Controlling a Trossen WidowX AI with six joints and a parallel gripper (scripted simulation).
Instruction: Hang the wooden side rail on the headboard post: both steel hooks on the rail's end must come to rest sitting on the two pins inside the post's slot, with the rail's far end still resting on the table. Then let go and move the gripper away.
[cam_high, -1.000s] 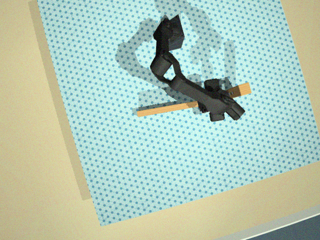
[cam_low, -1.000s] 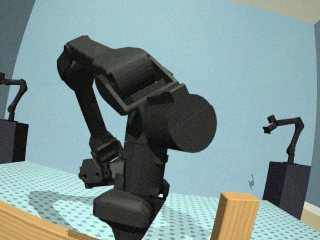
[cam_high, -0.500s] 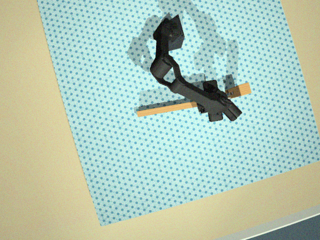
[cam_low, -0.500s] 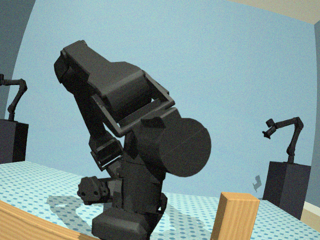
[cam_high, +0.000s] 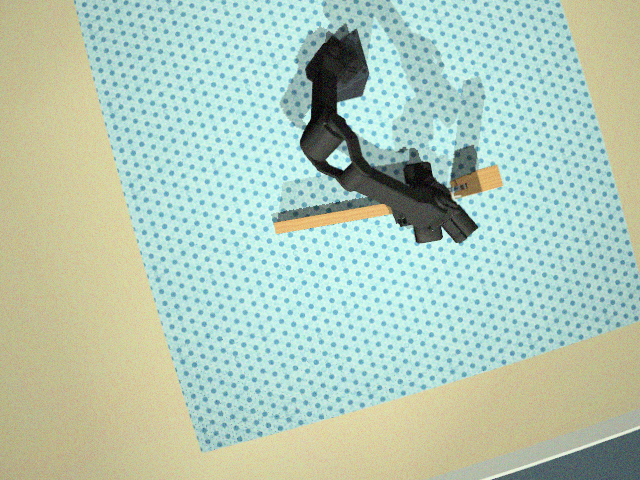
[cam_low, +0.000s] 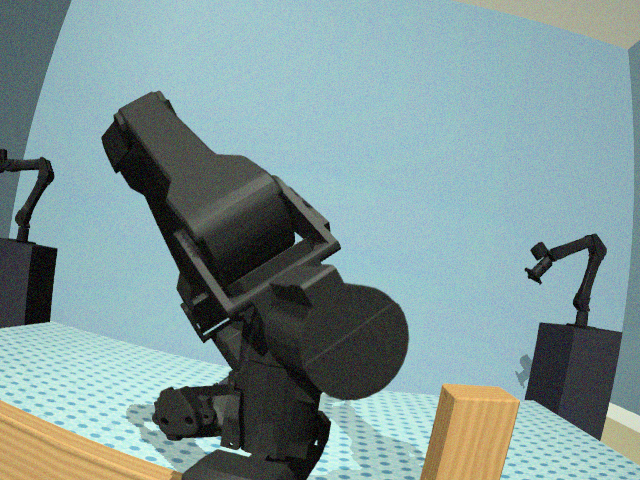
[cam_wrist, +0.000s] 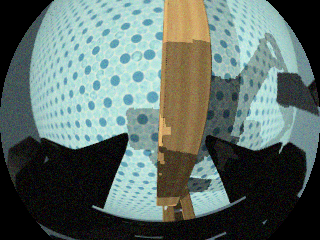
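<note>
The headboard post is 10 mm ahead of my gripper tip, 140 mm to the left of it and 50 mm above it.
</note>
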